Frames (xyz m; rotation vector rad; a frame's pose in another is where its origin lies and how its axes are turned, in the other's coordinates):
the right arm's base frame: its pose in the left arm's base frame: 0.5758 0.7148 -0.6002 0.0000 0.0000 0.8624
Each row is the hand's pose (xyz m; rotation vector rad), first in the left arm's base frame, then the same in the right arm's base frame.
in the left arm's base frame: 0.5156 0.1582 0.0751 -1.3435 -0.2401 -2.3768
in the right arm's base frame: -0.4619 -0.3164 0.6753 1.3387 -0.3480 2.4242
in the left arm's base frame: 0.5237 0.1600 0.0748 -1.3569 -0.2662 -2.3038
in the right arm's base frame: -0.4552 -0.3214 0.6750 1.4044 -0.3399 2.4586
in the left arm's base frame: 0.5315 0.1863 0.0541 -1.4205 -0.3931 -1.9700
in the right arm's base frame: -0.4302 -0.3102 0.6543 1.7377 -0.2826 2.5731
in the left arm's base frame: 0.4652 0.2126 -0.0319 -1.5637 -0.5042 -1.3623
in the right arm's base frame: -0.4533 -0.2427 0.5683 -1.8665 0.2237 -1.9784
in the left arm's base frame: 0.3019 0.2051 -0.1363 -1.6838 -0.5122 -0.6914
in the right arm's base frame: -0.5653 -0.1236 0.4639 -1.8845 0.2577 -1.2955
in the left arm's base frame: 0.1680 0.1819 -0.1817 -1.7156 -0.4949 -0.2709
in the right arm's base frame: -0.6700 -0.0370 0.4185 -1.8455 0.2796 -0.8796
